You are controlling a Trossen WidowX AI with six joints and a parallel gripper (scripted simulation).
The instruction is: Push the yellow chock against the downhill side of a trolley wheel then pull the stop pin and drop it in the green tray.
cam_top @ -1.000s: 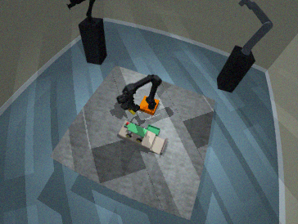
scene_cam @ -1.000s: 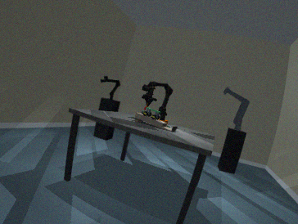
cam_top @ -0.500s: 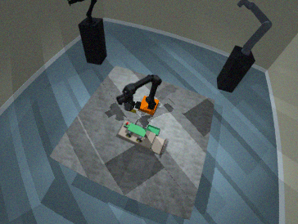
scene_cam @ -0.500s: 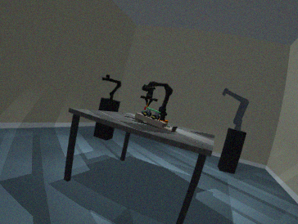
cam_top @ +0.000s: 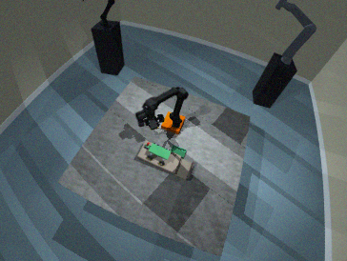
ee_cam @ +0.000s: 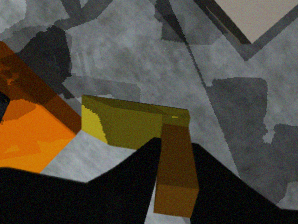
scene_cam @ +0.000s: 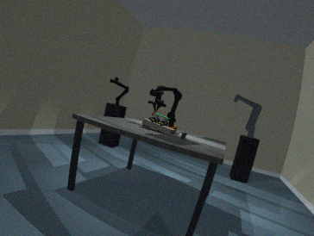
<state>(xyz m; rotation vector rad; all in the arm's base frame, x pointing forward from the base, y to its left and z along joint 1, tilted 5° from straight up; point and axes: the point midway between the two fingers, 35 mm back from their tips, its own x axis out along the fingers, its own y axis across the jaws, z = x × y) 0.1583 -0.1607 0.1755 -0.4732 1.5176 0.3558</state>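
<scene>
Now: the yellow chock 20 mm to the left of my gripper tip, 10 mm below it and 10 mm behind it. Also, from my gripper tip: beige ramp: 170 mm ahead, 130 mm below, 110 mm to the left; then stop pin: 130 mm ahead, 40 mm below, 10 mm to the left; then green trolley: 170 mm ahead, 110 mm to the left, 60 mm below.
</scene>
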